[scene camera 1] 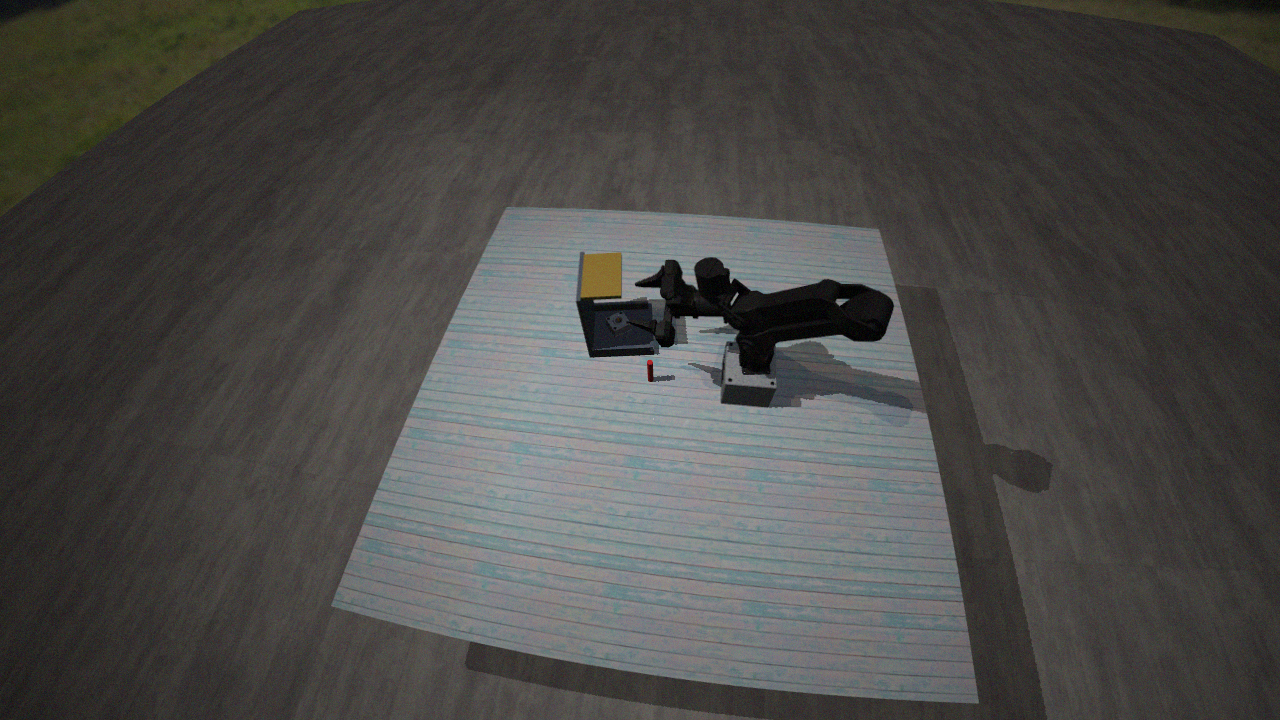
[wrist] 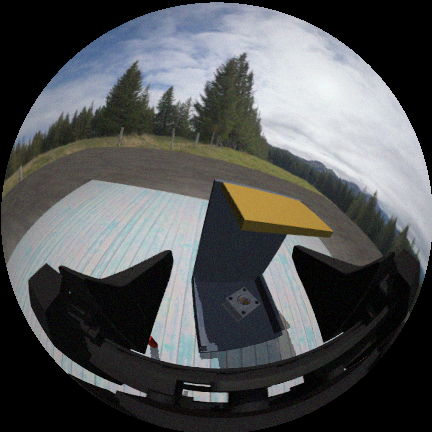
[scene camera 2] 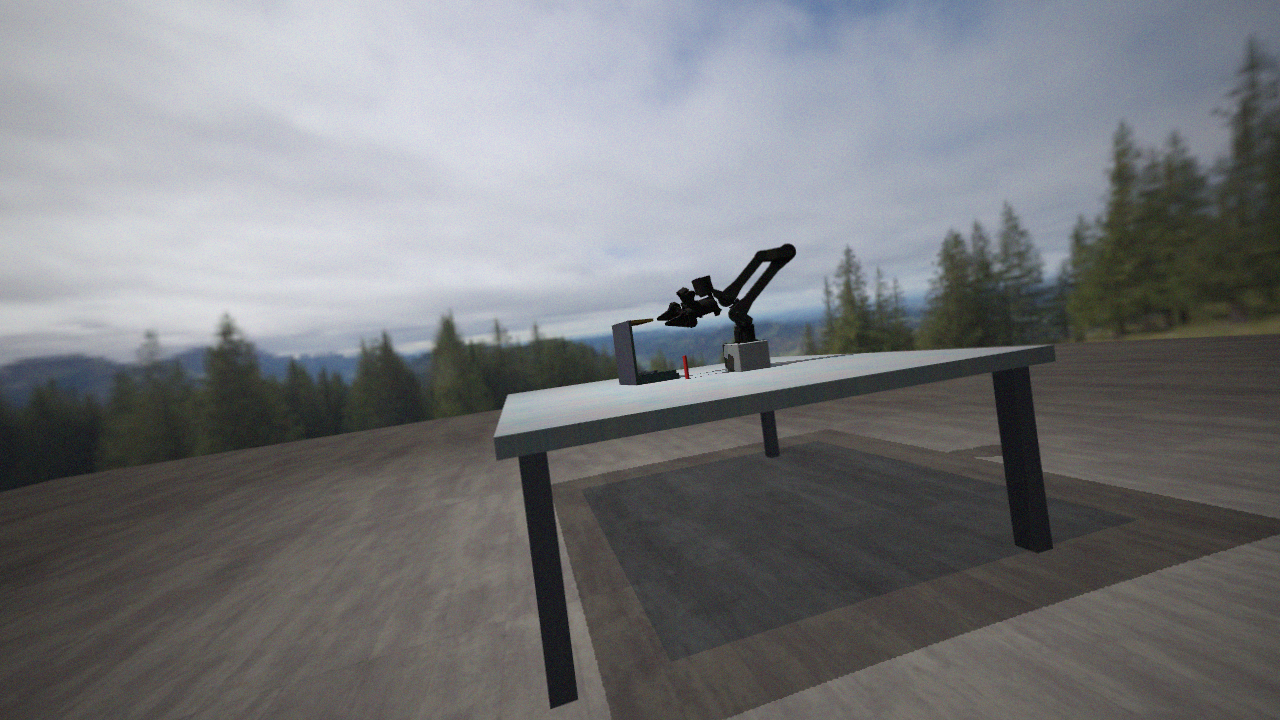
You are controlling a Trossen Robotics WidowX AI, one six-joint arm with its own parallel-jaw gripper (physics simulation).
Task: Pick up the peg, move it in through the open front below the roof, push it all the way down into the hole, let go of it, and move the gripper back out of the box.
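Seen in the pictures: gripper, between the fingertips: (scene camera 1: 632,303) (wrist: 234,255) (scene camera 2: 660,321); arm's base, origin of its link: (scene camera 1: 754,362) (scene camera 2: 746,341).
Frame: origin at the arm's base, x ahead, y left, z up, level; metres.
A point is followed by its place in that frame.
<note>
The red peg (scene camera 1: 650,370) @(x 0.244, y -0.007, z -0.044 m) (scene camera 2: 686,367) @(x 0.246, y -0.008, z -0.059 m) stands upright on the table, outside the box, on its near side in scene camera 1. In the wrist view a bit of the red peg (wrist: 153,342) @(x 0.242, y -0.021, z -0.051 m) shows beside the left finger. The dark box has a back wall (wrist: 235,245) @(x 0.398, y -0.145, z 0.020 m) (scene camera 2: 624,352) @(x 0.408, y -0.153, z 0.019 m) and a yellow roof (scene camera 1: 601,274) @(x 0.354, y -0.164, z 0.125 m) (wrist: 275,210) @(x 0.335, y -0.143, z 0.126 m). The grey block with the hole (scene camera 1: 617,319) @(x 0.334, y -0.184, z -0.067 m) (wrist: 241,302) @(x 0.337, y -0.181, z -0.082 m) sits on the box floor, and the hole holds no peg. My gripper (scene camera 1: 631,303) @(x 0.281, y -0.088, z 0.110 m) (wrist: 234,255) @(x 0.281, y -0.088, z 0.110 m) is open and empty. It hangs above table height in front of the box's open side, away from the peg.
The arm's grey base (scene camera 1: 748,386) @(x 0.021, y 0.060, z -0.008 m) (scene camera 2: 747,355) @(x 0.042, y 0.059, z -0.046 m) stands on the striped table top (scene camera 1: 680,537) @(x 0.179, y 0.372, z -0.098 m), to the right of the box and peg. Low side walls (wrist: 270,305) @(x 0.315, y -0.237, z -0.068 m) edge the box floor. The roof overhangs the back part of the box.
</note>
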